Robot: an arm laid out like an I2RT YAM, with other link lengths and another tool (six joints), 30 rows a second.
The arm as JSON. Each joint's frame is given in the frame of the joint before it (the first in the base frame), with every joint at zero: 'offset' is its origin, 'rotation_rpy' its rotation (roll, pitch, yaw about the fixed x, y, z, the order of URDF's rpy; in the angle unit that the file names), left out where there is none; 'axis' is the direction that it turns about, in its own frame. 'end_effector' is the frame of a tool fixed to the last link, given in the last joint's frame.
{
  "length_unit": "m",
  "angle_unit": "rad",
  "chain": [
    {
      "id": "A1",
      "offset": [
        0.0,
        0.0,
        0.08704
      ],
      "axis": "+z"
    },
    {
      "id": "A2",
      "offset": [
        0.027,
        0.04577,
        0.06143
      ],
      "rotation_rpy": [
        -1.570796,
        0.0,
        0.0
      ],
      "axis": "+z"
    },
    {
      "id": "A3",
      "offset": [
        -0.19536,
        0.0,
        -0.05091
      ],
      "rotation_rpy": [
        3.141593,
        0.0,
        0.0
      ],
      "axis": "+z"
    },
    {
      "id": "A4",
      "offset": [
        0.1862,
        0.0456,
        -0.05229
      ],
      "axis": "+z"
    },
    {
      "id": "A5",
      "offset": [
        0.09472,
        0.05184,
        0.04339
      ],
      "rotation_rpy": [
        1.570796,
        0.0,
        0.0
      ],
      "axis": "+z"
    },
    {
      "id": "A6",
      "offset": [
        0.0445,
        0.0,
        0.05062
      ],
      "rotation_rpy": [
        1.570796,
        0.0,
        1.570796
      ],
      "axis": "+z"
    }
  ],
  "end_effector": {
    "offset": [
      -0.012,
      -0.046,
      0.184
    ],
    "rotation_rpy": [
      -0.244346,
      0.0,
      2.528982
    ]
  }
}
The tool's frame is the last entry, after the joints.
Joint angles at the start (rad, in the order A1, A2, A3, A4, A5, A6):
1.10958 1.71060 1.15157 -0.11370 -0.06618 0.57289
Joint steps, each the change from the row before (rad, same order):
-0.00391 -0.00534 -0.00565 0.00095 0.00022 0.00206
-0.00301 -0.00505 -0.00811 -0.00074 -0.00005 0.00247
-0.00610 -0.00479 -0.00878 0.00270 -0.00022 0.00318
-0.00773 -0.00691 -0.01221 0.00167 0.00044 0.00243
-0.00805 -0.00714 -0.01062 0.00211 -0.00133 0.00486
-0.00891 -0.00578 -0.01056 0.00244 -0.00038 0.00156
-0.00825 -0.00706 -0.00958 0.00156 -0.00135 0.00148
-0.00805 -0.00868 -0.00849 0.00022 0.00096 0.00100
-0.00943 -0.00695 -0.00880 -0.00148 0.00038 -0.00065
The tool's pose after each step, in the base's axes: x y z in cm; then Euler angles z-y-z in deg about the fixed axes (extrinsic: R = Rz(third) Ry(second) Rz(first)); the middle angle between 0 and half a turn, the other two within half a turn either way. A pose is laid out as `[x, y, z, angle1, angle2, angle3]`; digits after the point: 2 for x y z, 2 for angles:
[22.86, 46.42, 11.66, 90.73, 114.41, 67.95]
[22.92, 46.18, 11.51, 90.87, 114.63, 67.75]
[23.15, 45.91, 11.41, 91.04, 114.70, 67.37]
[23.42, 45.52, 11.22, 91.16, 114.91, 66.87]
[23.69, 45.17, 11.13, 91.46, 114.99, 66.42]
[24.00, 44.79, 10.99, 91.56, 115.12, 65.91]
[24.26, 44.46, 10.93, 91.69, 115.17, 65.50]
[24.56, 44.11, 10.96, 91.70, 115.15, 64.97]
[24.88, 43.69, 10.84, 91.67, 115.34, 64.42]

